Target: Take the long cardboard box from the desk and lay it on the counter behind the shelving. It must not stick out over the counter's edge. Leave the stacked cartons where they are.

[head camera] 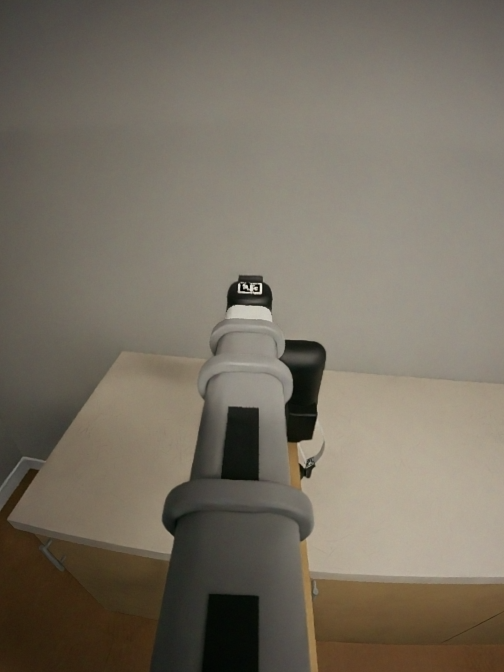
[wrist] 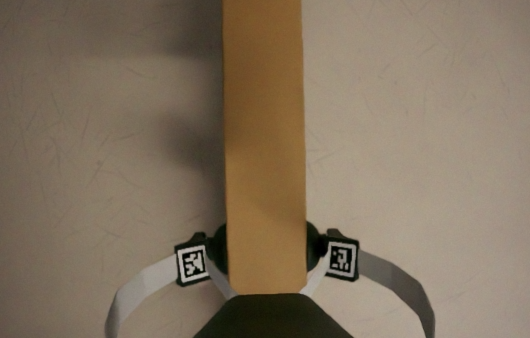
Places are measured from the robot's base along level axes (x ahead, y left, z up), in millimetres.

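Where they show: hand, tool point: point(wrist: 266, 244).
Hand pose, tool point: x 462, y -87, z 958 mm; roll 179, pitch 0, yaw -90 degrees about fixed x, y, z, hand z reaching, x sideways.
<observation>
After its pixels a point has its place.
The long cardboard box point(head camera: 294, 467) @[x 462, y -101, z 983 mm] point(wrist: 265, 125) @[x 542, y -88, z 983 mm] is between the two fingers of my gripper point(head camera: 297, 470) @[x 462, y -87, z 958 mm] point(wrist: 266, 247) @[x 462, y -87, z 958 mm], which is shut on it. In the wrist view it runs from the dark palm up past the top edge. In the head view it shows as a thin strip right of the arm, running down across the counter's front edge and out of the bottom. The pale counter point(head camera: 406, 461) @[x 547, y -402, z 882 mm] point(wrist: 425, 125) @[x 548, y -240, z 882 mm] lies below the gripper. A shadow falls left of the box; whether the box touches the counter cannot be told. The stacked cartons do not show.
A grey wall point(head camera: 352, 189) @[x 913, y -237, z 1433 mm] stands along the counter's back. Wooden cabinet fronts point(head camera: 406, 607) @[x 305, y -428, z 592 mm] with a handle point(head camera: 52, 554) are below the counter. The brown floor point(head camera: 48, 613) @[x 362, y 758, z -28 mm] shows in front and at the left. The telescoping arm point(head camera: 238, 548) @[x 162, y 0, z 1359 mm] hides part of the counter.
</observation>
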